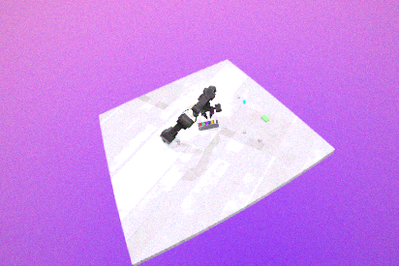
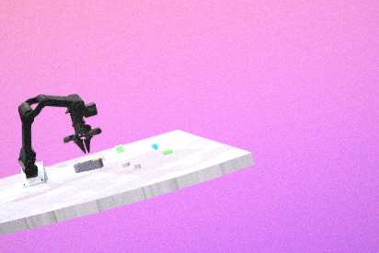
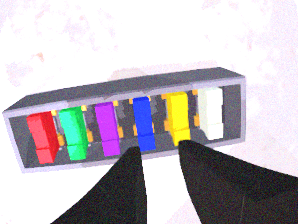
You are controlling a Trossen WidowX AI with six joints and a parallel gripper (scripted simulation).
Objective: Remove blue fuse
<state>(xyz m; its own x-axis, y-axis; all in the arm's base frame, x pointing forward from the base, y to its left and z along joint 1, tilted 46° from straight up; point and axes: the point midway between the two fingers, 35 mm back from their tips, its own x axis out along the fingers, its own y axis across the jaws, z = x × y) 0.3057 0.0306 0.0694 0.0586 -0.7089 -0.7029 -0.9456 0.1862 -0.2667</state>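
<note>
My gripper tip is 5 cm above the blue fuse. Also, from my gripper tip: yellow fuse (2 cm ahead, 1 cm to the right, 5 cm below); then purple fuse (2 cm behind, 1 cm to the left, 5 cm below); then white fuse (3 cm ahead, 1 cm to the right, 5 cm below).
</note>
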